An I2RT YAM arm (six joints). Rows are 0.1 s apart.
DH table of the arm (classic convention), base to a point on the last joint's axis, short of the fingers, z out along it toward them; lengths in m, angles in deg. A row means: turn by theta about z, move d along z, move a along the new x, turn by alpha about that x. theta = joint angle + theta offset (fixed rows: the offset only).
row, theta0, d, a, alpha
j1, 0, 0.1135, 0.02, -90
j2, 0, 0, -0.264, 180
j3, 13.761, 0, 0.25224, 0
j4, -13.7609, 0, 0.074, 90
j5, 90, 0, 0, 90
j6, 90, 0.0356, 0, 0
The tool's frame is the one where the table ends.
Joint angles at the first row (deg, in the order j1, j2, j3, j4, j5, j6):
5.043 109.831 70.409 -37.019 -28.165 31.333
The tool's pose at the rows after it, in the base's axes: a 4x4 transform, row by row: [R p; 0 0 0 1], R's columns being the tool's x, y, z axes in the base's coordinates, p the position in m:
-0.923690, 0.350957, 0.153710, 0.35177; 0.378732, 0.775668, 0.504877, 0.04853; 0.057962, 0.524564, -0.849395, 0.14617; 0, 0, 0, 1
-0.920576, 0.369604, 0.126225, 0.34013; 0.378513, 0.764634, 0.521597, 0.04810; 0.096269, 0.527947, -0.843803, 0.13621; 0, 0, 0, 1
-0.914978, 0.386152, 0.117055, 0.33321; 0.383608, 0.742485, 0.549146, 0.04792; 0.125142, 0.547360, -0.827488, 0.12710; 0, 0, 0, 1
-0.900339, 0.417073, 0.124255, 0.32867; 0.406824, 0.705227, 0.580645, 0.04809; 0.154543, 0.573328, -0.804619, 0.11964; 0, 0, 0, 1
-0.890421, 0.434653, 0.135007, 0.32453; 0.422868, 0.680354, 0.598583, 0.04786; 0.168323, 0.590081, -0.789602, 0.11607; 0, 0, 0, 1
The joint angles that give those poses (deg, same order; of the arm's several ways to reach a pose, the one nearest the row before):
5.043 109.048 68.276 -36.139 -29.302 31.717
5.028 108.383 64.847 -34.979 -30.566 32.114
4.928 108.286 62.162 -32.680 -32.484 33.110
4.834 108.215 59.743 -29.411 -34.619 35.787
4.747 107.709 57.814 -26.981 -35.828 37.637

